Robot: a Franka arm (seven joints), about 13 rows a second.
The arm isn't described. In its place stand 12 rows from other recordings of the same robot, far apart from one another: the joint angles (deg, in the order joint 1, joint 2, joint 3, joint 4, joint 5, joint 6, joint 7), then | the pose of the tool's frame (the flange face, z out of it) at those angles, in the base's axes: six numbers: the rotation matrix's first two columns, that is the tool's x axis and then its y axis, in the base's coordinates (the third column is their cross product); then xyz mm.
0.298 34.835 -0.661 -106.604 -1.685 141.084 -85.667 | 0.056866 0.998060 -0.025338 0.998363 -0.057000 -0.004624 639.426 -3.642 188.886
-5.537 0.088 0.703 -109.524 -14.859 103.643 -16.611 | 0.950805 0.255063 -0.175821 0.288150 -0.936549 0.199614 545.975 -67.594 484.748
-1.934 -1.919 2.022 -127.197 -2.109 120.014 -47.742 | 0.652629 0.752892 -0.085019 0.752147 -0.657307 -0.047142 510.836 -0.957 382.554
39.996 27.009 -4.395 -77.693 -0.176 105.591 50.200 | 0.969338 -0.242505 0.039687 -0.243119 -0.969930 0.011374 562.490 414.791 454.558
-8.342 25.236 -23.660 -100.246 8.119 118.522 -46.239 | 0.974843 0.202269 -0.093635 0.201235 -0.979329 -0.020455 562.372 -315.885 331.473
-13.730 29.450 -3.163 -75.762 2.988 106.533 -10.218 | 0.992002 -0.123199 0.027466 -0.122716 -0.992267 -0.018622 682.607 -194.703 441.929
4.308 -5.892 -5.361 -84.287 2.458 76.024 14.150 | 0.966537 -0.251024 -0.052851 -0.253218 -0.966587 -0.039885 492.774 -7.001 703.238
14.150 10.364 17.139 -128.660 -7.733 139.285 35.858 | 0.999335 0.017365 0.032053 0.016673 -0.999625 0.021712 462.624 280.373 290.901
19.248 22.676 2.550 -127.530 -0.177 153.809 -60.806 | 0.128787 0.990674 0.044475 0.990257 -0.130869 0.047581 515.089 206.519 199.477
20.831 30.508 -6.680 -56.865 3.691 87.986 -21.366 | 0.802596 0.596345 0.014569 0.596407 -0.802682 0.000056 670.391 201.680 558.828
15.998 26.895 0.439 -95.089 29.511 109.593 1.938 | 0.960552 0.080716 -0.266131 -0.037667 -0.910375 -0.412066 617.336 218.192 328.663
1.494 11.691 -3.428 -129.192 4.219 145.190 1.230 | 0.990813 -0.113178 0.074022 -0.110765 -0.993196 -0.035946 546.543 -19.243 279.947
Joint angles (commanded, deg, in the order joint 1, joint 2, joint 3, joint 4, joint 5, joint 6, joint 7), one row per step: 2.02, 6.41, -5.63, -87.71, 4.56, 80.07, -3.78; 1.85, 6.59, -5.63, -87.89, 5.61, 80.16, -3.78; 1.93, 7.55, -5.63, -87.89, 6.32, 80.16, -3.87; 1.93, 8.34, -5.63, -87.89, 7.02, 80.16, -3.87; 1.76, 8.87, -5.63, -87.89, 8.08, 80.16, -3.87; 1.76, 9.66, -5.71, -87.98, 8.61, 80.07, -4.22; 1.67, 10.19, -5.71, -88.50, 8.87, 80.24, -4.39; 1.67, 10.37, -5.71, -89.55, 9.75, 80.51, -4.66; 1.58, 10.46, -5.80, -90.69, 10.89, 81.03, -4.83; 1.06, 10.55, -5.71, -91.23, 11.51, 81.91, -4.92; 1.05, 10.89, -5.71, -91.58, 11.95, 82.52, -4.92; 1.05, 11.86, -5.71, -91.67, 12.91, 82.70, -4.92; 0.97, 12.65, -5.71, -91.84, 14.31, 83.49, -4.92; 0.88, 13.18, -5.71, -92.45, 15.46, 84.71, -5.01; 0.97, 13.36, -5.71, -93.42, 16.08, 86.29, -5.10; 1.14, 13.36, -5.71, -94.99, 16.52, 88.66, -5.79
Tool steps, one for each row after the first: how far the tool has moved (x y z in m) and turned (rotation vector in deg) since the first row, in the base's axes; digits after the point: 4 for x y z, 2 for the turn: 0.0008, 0.0005, -0.0029, 1.04, 0.20, -0.26; 0.0047, 0.0029, -0.0123, 1.74, 1.11, -0.16; 0.0079, 0.0045, -0.0200, 2.41, 1.85, -0.23; 0.0099, 0.0050, -0.0250, 3.44, 2.31, -0.52; 0.0125, 0.0055, -0.0336, 4.04, 3.20, -0.33; 0.0138, 0.0051, -0.0427, 4.35, 4.03, -0.35; 0.0132, 0.0069, -0.0522, 5.33, 4.89, -0.30; 0.0125, 0.0073, -0.0610, 6.53, 5.48, -0.60; 0.0136, 0.0038, -0.0651, 7.15, 5.15, -1.19; 0.0153, 0.0044, -0.0706, 7.53, 5.20, -1.40; 0.0184, 0.0063, -0.0806, 8.43, 6.00, -1.66; 0.0222, 0.0079, -0.0888, 9.71, 6.06, -2.18; 0.0250, 0.0086, -0.0975, 10.74, 5.87, -2.71; 0.0265, 0.0099, -0.1053, 11.23, 5.40, -3.05; 0.0275, 0.0112, -0.1153, 11.62, 4.48, -2.89
